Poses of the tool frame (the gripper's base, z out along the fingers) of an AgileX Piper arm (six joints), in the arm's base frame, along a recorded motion.
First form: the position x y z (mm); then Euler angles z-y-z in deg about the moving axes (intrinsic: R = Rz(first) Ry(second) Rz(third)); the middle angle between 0 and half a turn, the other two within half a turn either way.
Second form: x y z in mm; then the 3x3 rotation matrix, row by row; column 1 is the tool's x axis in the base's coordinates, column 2 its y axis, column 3 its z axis. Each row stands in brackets. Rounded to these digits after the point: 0 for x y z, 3 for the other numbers.
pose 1, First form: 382 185 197 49.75 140.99 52.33
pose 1, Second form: [382 185 197], [[-0.911 -0.069 0.407], [0.149 0.864 0.480], [-0.385 0.498 -0.777]]
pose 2, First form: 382 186 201 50.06 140.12 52.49
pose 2, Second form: [382 186 201], [[-0.908 -0.076 0.412], [0.151 0.858 0.492], [-0.390 0.509 -0.767]]
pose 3, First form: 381 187 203 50.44 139.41 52.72
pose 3, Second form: [381 187 203], [[-0.906 -0.082 0.414], [0.152 0.852 0.502], [-0.394 0.518 -0.759]]
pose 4, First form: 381 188 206 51.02 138.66 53.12
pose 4, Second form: [381 188 206], [[-0.905 -0.089 0.416], [0.153 0.844 0.513], [-0.396 0.528 -0.751]]
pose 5, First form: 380 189 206 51.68 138.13 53.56
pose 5, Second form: [380 189 206], [[-0.905 -0.095 0.414], [0.152 0.838 0.524], [-0.396 0.537 -0.745]]
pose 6, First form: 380 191 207 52.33 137.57 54.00
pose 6, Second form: [380 191 207], [[-0.906 -0.100 0.412], [0.151 0.832 0.534], [-0.397 0.546 -0.738]]
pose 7, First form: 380 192 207 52.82 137.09 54.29
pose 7, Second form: [380 192 207], [[-0.905 -0.106 0.411], [0.150 0.827 0.542], [-0.397 0.553 -0.732]]
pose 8, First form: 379 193 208 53.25 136.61 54.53
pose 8, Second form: [379 193 208], [[-0.905 -0.111 0.411], [0.149 0.821 0.550], [-0.399 0.559 -0.727]]
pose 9, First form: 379 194 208 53.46 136.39 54.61
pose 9, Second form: [379 194 208], [[-0.905 -0.114 0.411], [0.148 0.819 0.554], [-0.399 0.562 -0.724]]
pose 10, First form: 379 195 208 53.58 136.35 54.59
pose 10, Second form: [379 195 208], [[-0.905 -0.116 0.410], [0.147 0.819 0.555], [-0.400 0.563 -0.724]]
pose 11, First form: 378 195 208 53.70 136.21 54.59
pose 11, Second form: [378 195 208], [[-0.904 -0.119 0.410], [0.145 0.817 0.558], [-0.401 0.564 -0.722]]
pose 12, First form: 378 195 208 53.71 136.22 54.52
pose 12, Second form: [378 195 208], [[-0.904 -0.120 0.410], [0.144 0.817 0.558], [-0.402 0.563 -0.722]]
